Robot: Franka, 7 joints.
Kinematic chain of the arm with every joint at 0, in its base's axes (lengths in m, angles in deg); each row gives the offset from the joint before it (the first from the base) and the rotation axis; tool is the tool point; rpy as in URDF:
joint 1: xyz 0 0 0.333 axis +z
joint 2: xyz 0 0 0 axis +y
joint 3: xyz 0 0 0.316 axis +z
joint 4: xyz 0.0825 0 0 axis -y
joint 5: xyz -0.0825 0 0.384 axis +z
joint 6: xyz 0 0 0 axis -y
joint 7: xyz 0.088 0 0 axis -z
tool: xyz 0 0 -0.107 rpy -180 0 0
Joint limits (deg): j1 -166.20..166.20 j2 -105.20..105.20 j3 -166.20..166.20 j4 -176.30..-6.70 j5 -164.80..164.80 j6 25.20..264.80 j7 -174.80..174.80
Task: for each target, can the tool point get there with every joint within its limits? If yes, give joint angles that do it. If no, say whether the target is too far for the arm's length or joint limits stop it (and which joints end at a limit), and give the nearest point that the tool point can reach.
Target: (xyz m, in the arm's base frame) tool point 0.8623 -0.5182 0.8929
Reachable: no: too far | nearest point 0.6425 -0.3861 0.7502 | short by 0.293 m
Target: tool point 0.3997 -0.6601 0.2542
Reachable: yes | joints -79.14 74.48 31.98 -62.34 -39.50 214.46 95.13
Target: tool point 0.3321 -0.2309 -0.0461
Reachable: yes | joints -1.00 76.72 -15.17 -125.94 46.63 234.67 -19.62
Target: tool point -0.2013 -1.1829 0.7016
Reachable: no: too far | nearest point -0.1376 -0.8084 0.5849 | short by 0.397 m
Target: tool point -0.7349 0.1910 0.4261
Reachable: yes | joints 137.16 80.04 67.37 -55.73 -59.58 217.32 -10.06
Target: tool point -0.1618 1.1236 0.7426
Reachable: no: too far | nearest point -0.1150 0.7987 0.6242 | short by 0.349 m
